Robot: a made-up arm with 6 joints.
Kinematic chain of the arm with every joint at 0, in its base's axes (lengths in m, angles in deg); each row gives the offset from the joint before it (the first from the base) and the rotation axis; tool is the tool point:
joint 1: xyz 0 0 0.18 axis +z
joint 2: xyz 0 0 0 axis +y
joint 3: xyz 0 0 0.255 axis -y
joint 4: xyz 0 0 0 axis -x
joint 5: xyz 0.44 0 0 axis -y
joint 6: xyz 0 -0.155 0 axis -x
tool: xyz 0 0 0
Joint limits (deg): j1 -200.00..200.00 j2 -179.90..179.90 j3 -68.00..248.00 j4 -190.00..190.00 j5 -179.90..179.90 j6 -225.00..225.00
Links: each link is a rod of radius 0.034 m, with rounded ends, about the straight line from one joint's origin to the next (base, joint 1, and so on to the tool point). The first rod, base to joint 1, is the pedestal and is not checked.
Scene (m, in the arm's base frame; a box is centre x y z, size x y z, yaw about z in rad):
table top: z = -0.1
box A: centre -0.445 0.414 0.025 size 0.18 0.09 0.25 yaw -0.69
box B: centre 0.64 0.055 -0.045 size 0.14 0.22 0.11 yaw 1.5
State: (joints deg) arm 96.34 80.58 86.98 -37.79 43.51 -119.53
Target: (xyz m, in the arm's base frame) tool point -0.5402 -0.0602 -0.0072
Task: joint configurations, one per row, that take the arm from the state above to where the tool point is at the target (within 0.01 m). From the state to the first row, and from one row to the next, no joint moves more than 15 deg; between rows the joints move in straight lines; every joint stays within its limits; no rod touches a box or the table.
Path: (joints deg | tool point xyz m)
1: 108.53 70.19 75.13 -42.53 43.51 -119.53 | -0.1101 0.6880 0.1999
2: 120.72 59.80 63.29 -47.26 43.51 -119.53 | -0.2500 0.6267 0.2214
3: 132.92 49.41 51.44 -52.00 43.51 -119.53 | -0.3644 0.5320 0.2394
4: 145.11 39.02 39.59 -56.73 43.51 -119.53 | -0.4450 0.4140 0.2529
5: 156.90 43.43 37.16 -59.77 43.51 -119.53 | -0.5195 0.3064 0.1840
6: 168.68 47.84 34.73 -62.81 43.51 -119.53 | -0.5610 0.1845 0.1171
7: 180.47 52.25 32.30 -65.84 43.51 -119.53 | -0.5675 0.0588 0.0531
8: 192.26 56.66 29.87 -68.88 43.51 -119.53 | -0.5402 -0.0602 -0.0072

